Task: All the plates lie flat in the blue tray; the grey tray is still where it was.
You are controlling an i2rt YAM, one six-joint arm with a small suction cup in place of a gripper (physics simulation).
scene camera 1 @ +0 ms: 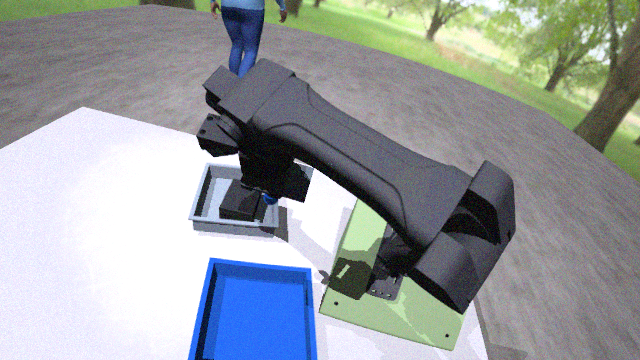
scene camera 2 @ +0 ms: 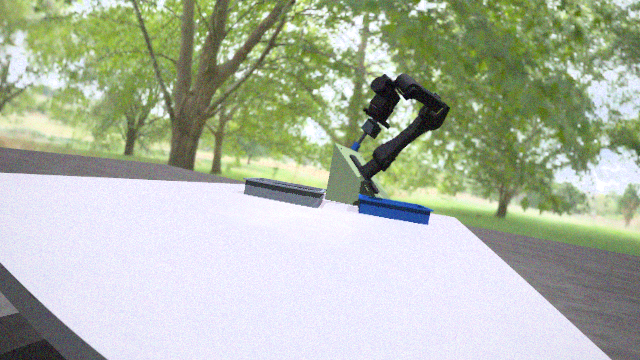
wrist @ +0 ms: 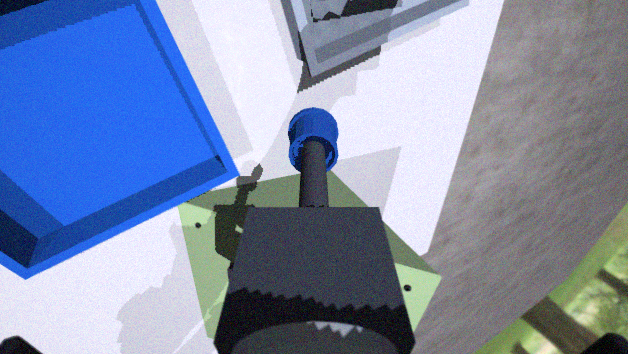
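Note:
A dark, square, block-like shape sits in the grey tray; it looks like stacked plates, but I cannot make out single plates. A dark part of it also shows at the top edge of the wrist view. The blue tray shows no plate on its visible floor. My blue suction cup is off and carries nothing. It hangs in the air, well above the table, near the green wedge. The trays' insides are hidden in scene camera 2.
The arm stands on a pale green wedge, beside the blue tray and near the table edge. Both trays stand on a white table. A person stands beyond the table.

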